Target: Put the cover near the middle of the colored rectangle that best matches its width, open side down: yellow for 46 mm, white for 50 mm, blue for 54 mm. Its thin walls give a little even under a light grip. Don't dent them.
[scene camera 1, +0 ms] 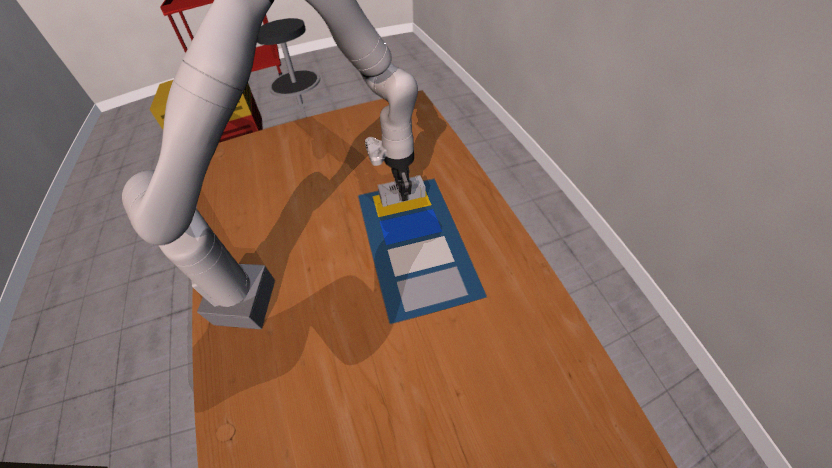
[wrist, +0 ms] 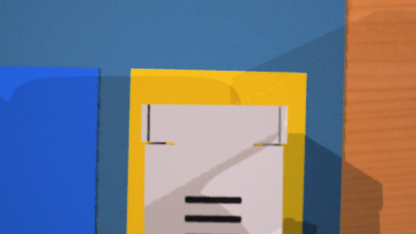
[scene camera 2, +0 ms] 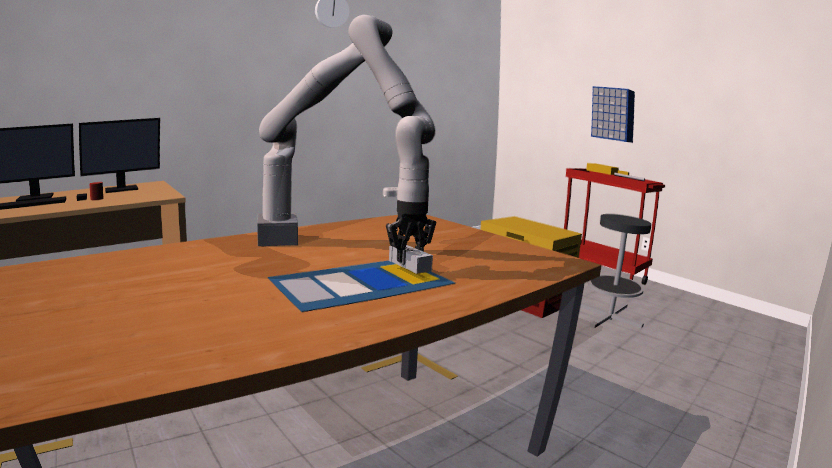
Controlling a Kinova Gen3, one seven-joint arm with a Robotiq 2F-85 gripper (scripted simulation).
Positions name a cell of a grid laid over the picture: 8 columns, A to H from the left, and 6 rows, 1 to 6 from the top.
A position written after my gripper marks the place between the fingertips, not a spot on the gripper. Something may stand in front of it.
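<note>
There's a cover here that I can see in scene camera 1 (scene camera 1: D3), and you'd find the cover in scene camera 2 (scene camera 2: E4) and in the wrist view (wrist: E5) as well. My gripper shows in scene camera 2 (scene camera 2: D4), and scene camera 1 has the gripper too (scene camera 1: D3).
</note>
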